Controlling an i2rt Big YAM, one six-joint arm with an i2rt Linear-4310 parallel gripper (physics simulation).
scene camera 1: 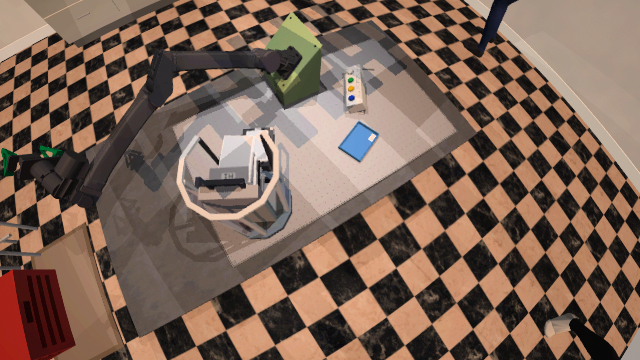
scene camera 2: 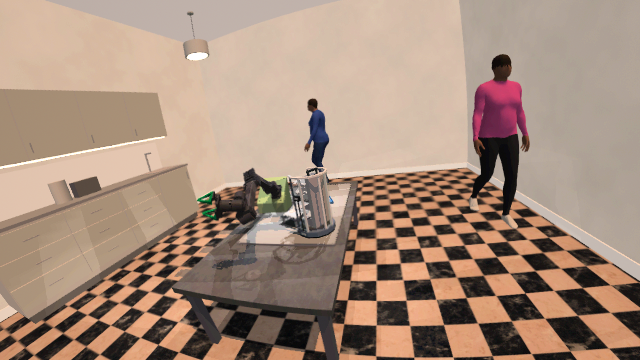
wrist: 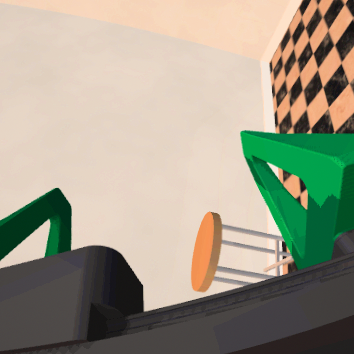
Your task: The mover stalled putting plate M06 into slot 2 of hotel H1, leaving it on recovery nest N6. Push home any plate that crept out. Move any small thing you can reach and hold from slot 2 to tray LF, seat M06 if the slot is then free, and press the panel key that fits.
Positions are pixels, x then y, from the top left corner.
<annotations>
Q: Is my gripper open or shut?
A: Open.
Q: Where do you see a white button box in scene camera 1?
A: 354, 90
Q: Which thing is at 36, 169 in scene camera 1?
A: My gripper.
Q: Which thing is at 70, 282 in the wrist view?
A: My gripper.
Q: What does my gripper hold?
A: Nothing.
</annotations>
